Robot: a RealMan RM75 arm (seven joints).
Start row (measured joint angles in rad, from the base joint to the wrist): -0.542 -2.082 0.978 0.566 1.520 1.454 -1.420
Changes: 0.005 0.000 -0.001 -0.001 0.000 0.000 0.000; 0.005 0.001 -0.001 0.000 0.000 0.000 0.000; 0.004 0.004 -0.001 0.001 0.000 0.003 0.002; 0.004 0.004 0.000 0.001 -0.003 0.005 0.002; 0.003 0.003 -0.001 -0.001 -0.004 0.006 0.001; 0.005 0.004 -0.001 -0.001 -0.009 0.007 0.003; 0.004 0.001 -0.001 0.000 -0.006 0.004 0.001; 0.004 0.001 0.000 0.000 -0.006 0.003 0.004; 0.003 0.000 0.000 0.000 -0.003 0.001 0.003; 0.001 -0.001 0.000 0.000 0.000 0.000 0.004; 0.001 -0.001 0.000 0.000 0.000 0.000 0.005; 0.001 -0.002 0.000 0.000 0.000 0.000 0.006; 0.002 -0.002 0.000 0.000 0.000 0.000 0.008; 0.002 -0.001 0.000 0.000 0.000 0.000 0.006; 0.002 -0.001 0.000 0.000 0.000 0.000 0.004; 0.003 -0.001 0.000 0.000 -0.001 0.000 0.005; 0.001 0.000 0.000 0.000 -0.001 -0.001 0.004; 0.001 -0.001 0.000 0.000 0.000 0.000 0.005; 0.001 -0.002 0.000 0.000 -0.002 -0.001 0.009; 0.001 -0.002 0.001 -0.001 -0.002 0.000 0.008; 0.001 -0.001 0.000 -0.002 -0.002 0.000 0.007; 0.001 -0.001 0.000 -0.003 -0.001 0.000 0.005
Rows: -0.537 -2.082 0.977 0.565 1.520 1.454 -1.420; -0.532 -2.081 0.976 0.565 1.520 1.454 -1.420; -0.528 -2.077 0.975 0.566 1.520 1.457 -1.418; -0.524 -2.073 0.975 0.567 1.517 1.462 -1.416; -0.521 -2.070 0.974 0.566 1.513 1.468 -1.415; -0.516 -2.066 0.973 0.565 1.504 1.475 -1.412; -0.512 -2.065 0.972 0.565 1.498 1.479 -1.411; -0.508 -2.064 0.972 0.565 1.492 1.482 -1.407; -0.505 -2.064 0.972 0.565 1.489 1.483 -1.404; -0.504 -2.065 0.972 0.565 1.489 1.483 -1.400; -0.503 -2.066 0.972 0.565 1.489 1.483 -1.395; -0.502 -2.068 0.972 0.565 1.489 1.483 -1.389; -0.500 -2.070 0.972 0.565 1.489 1.483 -1.381; -0.498 -2.071 0.972 0.565 1.489 1.483 -1.375; -0.496 -2.072 0.972 0.565 1.489 1.483 -1.371; -0.493 -2.073 0.972 0.565 1.488 1.483 -1.366; -0.492 -2.073 0.972 0.565 1.487 1.482 -1.362; -0.491 -2.074 0.972 0.565 1.487 1.482 -1.357; -0.490 -2.076 0.972 0.565 1.485 1.481 -1.348; -0.489 -2.078 0.973 0.564 1.483 1.481 -1.340; -0.488 -2.079 0.973 0.562 1.481 1.481 -1.333; -0.487 -2.080 0.973 0.559 1.480 1.481 -1.328
